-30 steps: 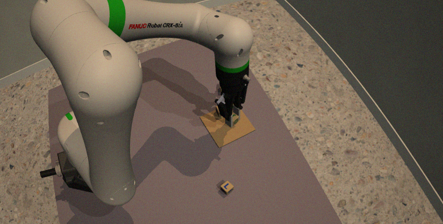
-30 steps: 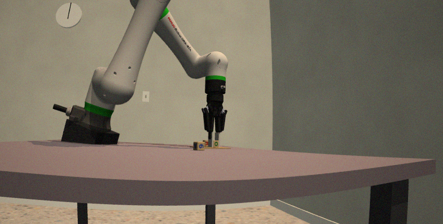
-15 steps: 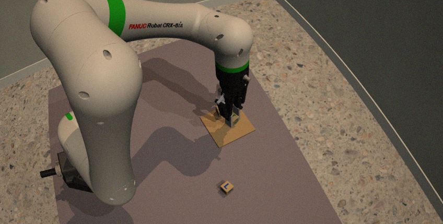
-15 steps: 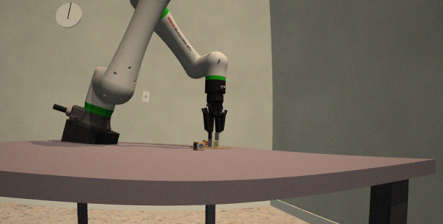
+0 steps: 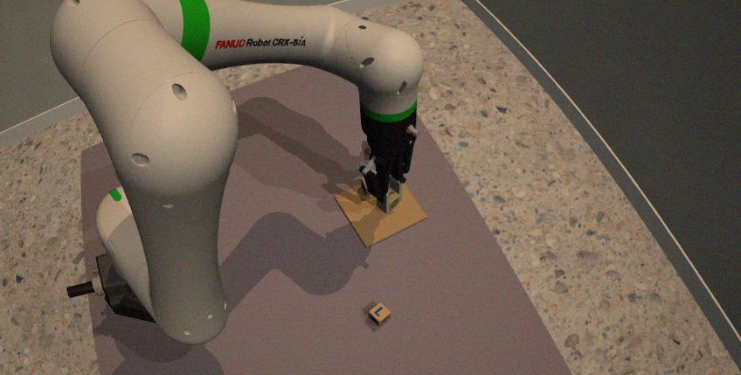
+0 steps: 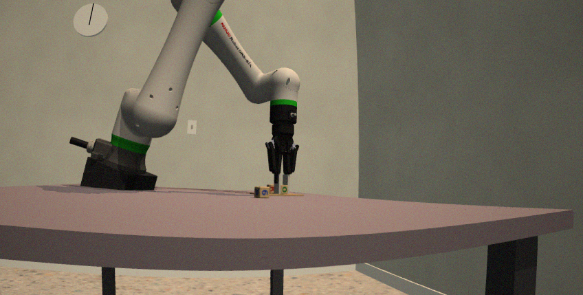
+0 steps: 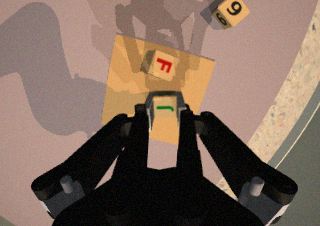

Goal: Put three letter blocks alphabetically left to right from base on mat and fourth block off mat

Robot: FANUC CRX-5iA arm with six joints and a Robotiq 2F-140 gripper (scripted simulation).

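Now: the tan mat 4 cm below my hand and 2 cm behind it. Also, from my hand: block marked 9 (14 cm to the left, 4 cm ahead, 2 cm below); green-lettered block (2 cm below); red-lettered block (5 cm to the left, 2 cm below, 2 cm behind).
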